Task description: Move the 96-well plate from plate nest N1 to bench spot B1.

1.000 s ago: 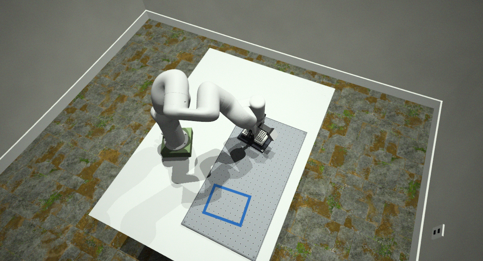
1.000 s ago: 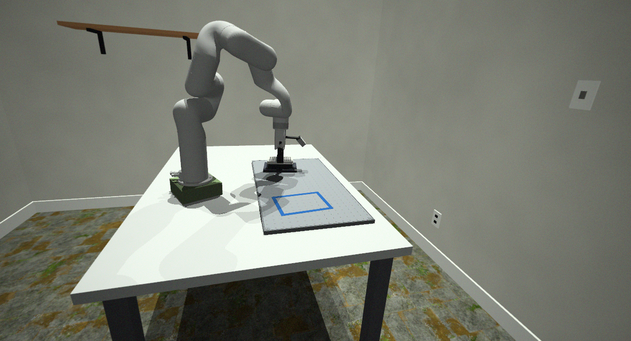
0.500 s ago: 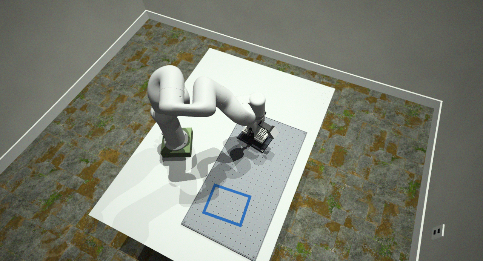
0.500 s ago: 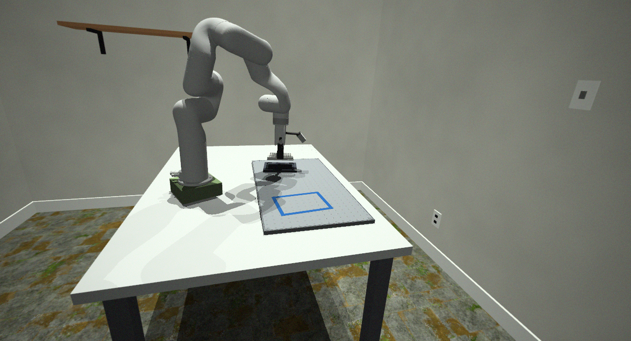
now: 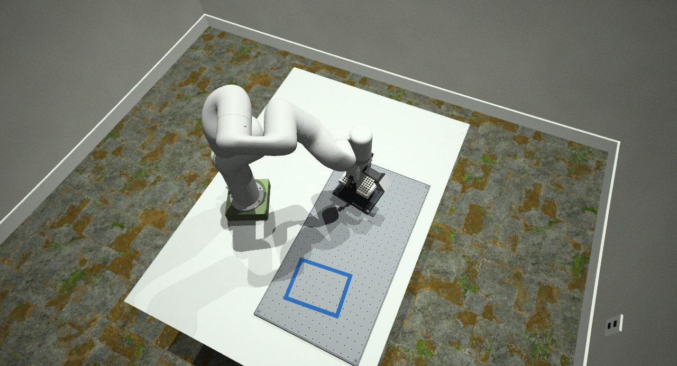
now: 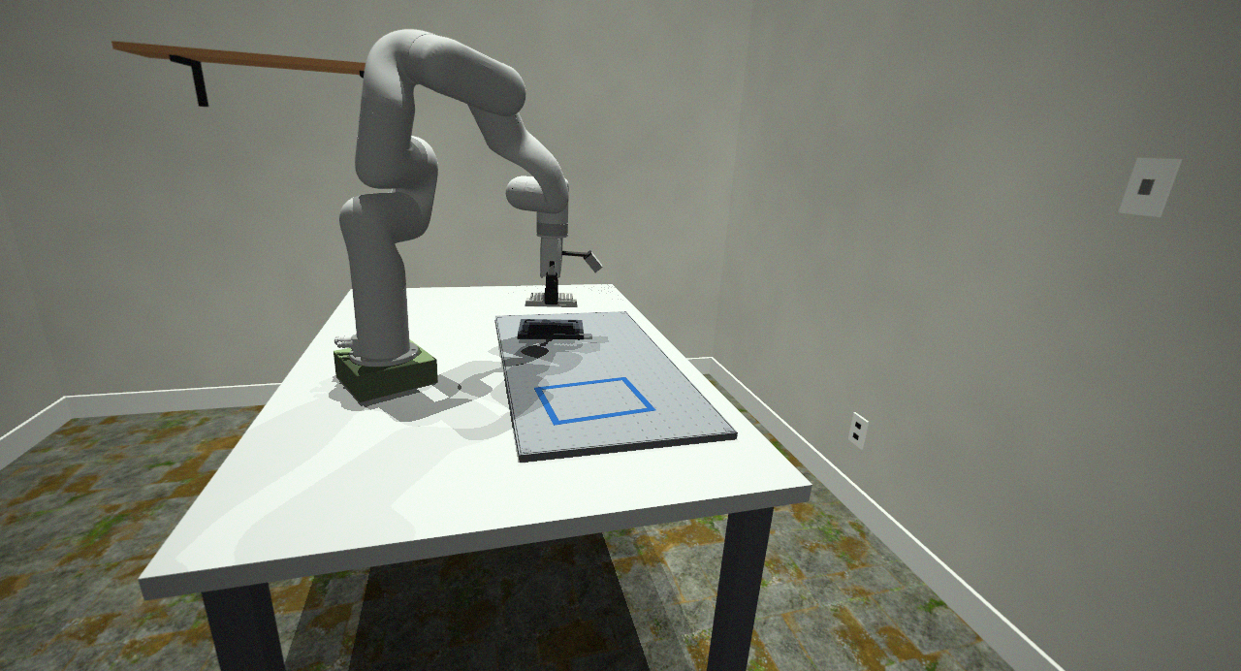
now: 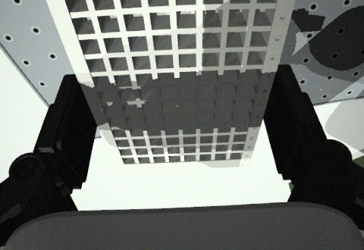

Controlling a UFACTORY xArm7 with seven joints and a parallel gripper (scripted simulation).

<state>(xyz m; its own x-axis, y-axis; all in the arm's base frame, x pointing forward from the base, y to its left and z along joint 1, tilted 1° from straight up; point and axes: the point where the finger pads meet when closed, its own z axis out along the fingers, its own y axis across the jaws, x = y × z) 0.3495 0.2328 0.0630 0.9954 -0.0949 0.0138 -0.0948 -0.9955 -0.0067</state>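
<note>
The dark plate nest lies 9 cm below my hand. Round my hand: white 96-well plate: 1 cm below.
</note>
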